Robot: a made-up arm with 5 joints.
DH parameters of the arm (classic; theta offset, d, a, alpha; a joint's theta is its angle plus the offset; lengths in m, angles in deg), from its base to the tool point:
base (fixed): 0 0 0 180
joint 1: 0 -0.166 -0.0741 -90
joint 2: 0 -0.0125 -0.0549 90
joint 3: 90 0.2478 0.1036 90
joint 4: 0 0.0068 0.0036 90
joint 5: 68.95 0 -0.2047 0
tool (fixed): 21.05 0.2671 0 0
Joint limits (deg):
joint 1: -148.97..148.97
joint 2: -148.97..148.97
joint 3: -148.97..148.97
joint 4: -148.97..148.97
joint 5: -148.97..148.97
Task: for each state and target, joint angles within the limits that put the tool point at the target. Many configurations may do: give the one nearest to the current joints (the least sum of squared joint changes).
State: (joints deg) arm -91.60 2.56 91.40 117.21 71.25
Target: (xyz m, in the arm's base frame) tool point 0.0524 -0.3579 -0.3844
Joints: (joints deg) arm -110.44 7.01 77.83 116.61 71.68
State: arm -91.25 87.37 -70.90 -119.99 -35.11
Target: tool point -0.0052 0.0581 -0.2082
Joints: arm -94.88 67.77 -57.62 -65.55 -23.28
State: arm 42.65 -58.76 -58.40 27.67 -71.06
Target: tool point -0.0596 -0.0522 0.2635
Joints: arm 22.83 -68.99 -43.35 24.41 -45.86
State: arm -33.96 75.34 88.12 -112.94 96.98
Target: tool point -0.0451 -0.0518 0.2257
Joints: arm -37.05 74.53 98.31 -78.57 111.91
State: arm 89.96 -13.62 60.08 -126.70 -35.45
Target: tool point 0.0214 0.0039 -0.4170
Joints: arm 91.11 18.98 55.94 -134.99 -54.06
